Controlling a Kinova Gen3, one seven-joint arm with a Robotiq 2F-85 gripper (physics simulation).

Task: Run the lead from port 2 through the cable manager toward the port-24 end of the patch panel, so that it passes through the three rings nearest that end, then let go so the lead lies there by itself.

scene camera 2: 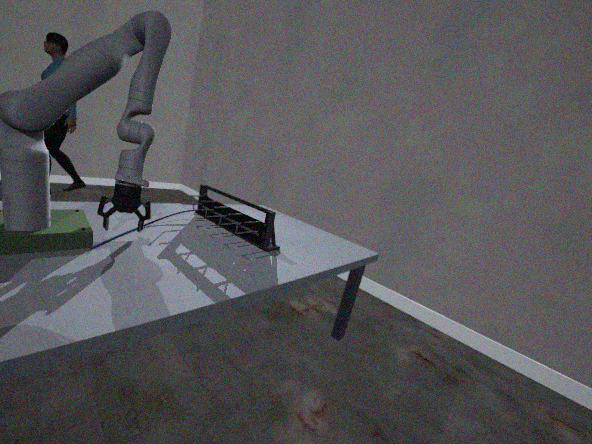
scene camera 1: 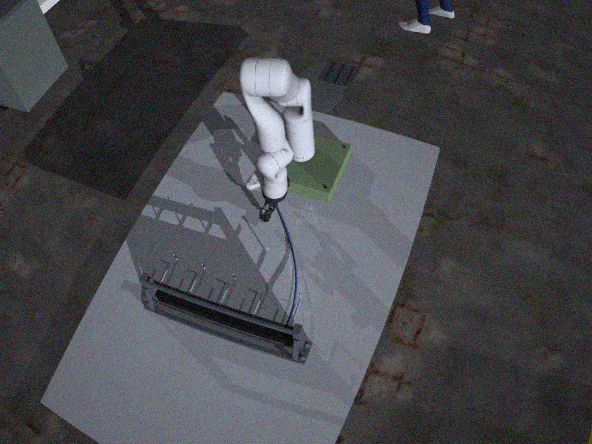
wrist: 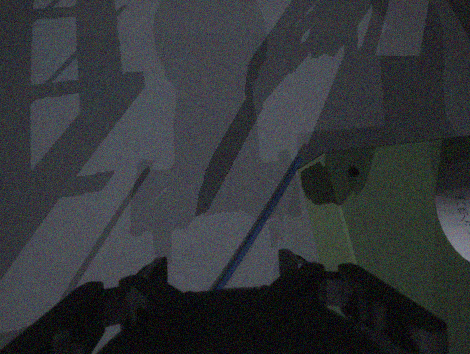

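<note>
The black patch panel (scene camera 1: 224,315) (scene camera 2: 270,230) stands on the grey table (scene camera 1: 382,185) (scene camera 2: 316,252). Thin ring posts of the cable manager (scene camera 1: 168,266) stand in a row behind it. The blue lead (scene camera 1: 293,264) (scene camera 2: 168,216) (wrist: 262,219) leaves the panel's right end in scene camera 1 and curves up to my gripper, away from the rings toward the left end. My gripper (scene camera 1: 266,216) (scene camera 2: 122,225) (wrist: 224,266) is open, low over the table near the arm's base. In the wrist view the lead runs on the table between the spread fingers, and neither finger touches it.
The green base block (scene camera 1: 321,172) (scene camera 2: 80,229) (wrist: 374,218) of the arm sits just behind the gripper. Hard shadows of the arm and panel cross the table. A person's feet (scene camera 1: 415,26) show on the floor far behind the table.
</note>
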